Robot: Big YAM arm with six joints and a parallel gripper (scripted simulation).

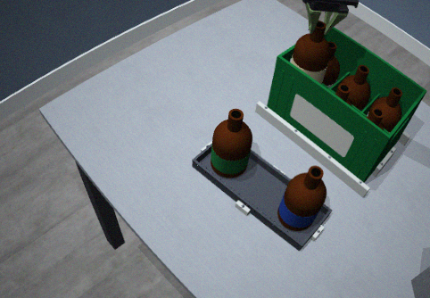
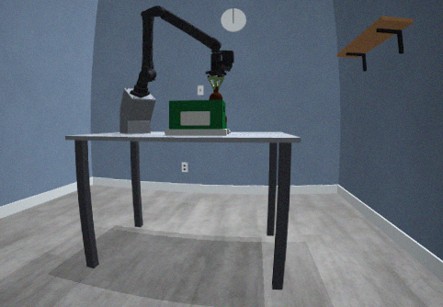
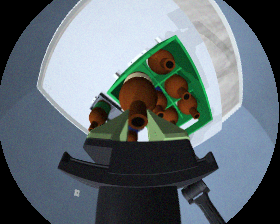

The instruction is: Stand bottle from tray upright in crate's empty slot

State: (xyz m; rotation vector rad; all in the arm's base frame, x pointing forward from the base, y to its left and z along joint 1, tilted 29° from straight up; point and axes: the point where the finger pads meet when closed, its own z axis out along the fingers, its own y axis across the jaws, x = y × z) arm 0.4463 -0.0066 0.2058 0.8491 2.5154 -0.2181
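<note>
The brown bottle lies 60 mm below my hand. Round my hand: grey tray (240 mm below, 200 mm to the left, 80 mm behind); then crate (170 mm below, 90 mm behind, 50 mm to the right).
</note>
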